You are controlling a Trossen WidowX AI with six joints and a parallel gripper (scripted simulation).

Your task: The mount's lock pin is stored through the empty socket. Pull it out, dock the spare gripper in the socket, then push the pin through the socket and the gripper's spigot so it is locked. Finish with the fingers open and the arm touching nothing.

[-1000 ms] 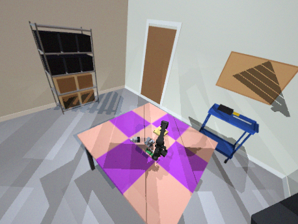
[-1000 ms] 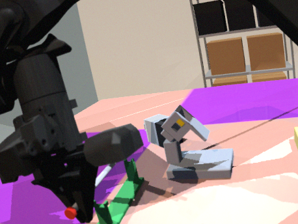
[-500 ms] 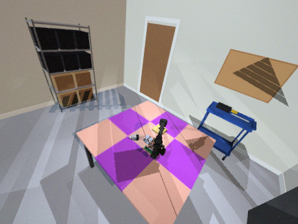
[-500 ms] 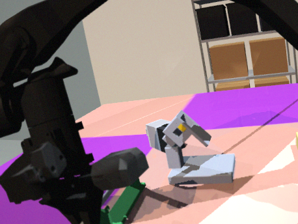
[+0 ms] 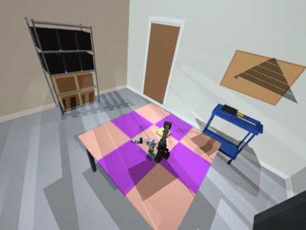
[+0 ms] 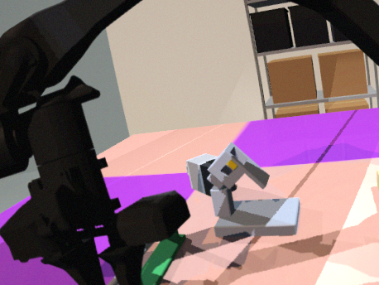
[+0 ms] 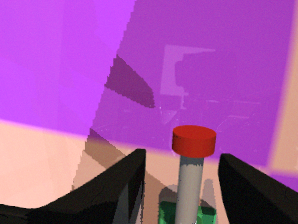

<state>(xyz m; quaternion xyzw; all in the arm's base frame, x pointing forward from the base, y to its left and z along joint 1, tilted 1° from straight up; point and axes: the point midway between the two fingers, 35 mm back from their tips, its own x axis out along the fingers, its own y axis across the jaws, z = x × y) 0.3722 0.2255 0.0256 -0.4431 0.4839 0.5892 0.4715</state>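
Now: the green cradle 1 cm ahead of my gripper tip and 10 cm to the right of it. Round my gripper tip: spare gripper 3 cm ahead, 35 cm to the right, 1 cm above; then mount 7 cm behind, 22 cm to the right, 3 cm above.
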